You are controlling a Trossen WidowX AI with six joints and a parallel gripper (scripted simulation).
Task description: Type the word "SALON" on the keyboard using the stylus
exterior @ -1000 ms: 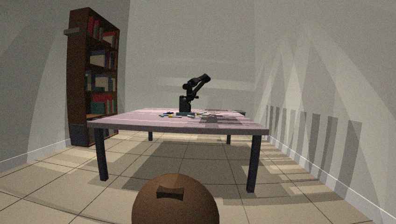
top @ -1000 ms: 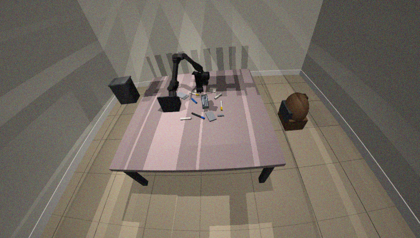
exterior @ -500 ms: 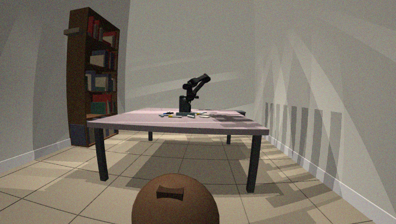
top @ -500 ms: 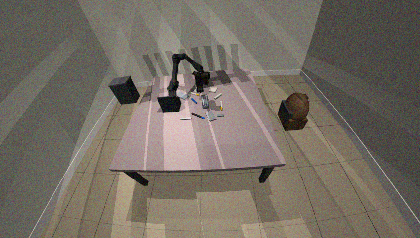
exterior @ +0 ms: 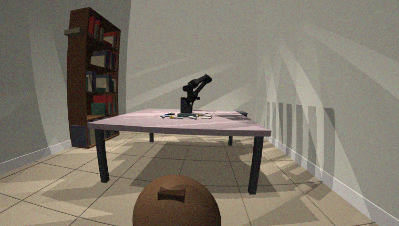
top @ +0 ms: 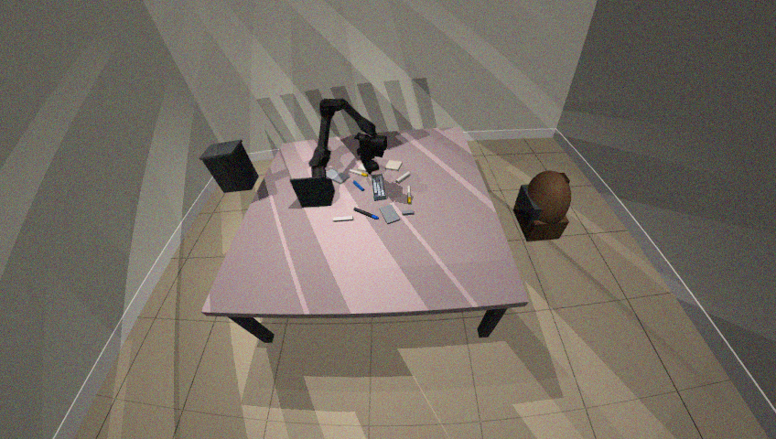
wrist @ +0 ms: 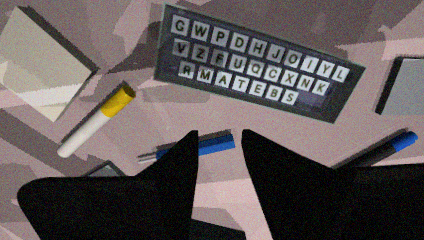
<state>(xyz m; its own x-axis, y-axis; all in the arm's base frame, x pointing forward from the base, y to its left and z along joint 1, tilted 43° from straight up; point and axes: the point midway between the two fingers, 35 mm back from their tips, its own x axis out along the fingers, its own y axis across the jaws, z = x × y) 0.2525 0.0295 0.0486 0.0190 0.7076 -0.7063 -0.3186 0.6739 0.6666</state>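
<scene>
The blue stylus is 90 mm behind my gripper tip, 80 mm below it and 30 mm to the left of it. From my gripper tip the other things lie so: white notepad: 170 mm to the left, 90 mm below, 30 mm behind; then stylus tip: 110 mm behind, 80 mm below, 50 mm to the left; then small grey block: 230 mm to the right, 180 mm ahead, 90 mm below.
</scene>
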